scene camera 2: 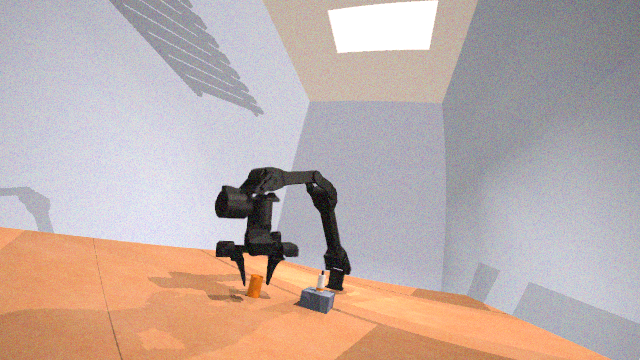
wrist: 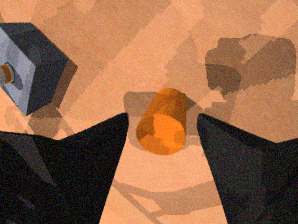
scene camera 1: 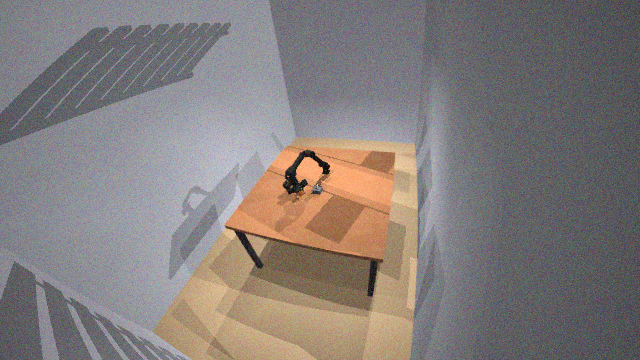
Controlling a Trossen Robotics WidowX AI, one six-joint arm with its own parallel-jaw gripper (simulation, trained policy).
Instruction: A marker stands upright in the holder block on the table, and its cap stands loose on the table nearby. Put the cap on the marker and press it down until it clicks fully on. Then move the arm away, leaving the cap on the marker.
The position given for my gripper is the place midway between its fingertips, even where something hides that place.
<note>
In view: my gripper (scene camera 2: 255, 285) and an orange cap (wrist: 162, 131).
My gripper also shows in the wrist view (wrist: 162, 119).
</note>
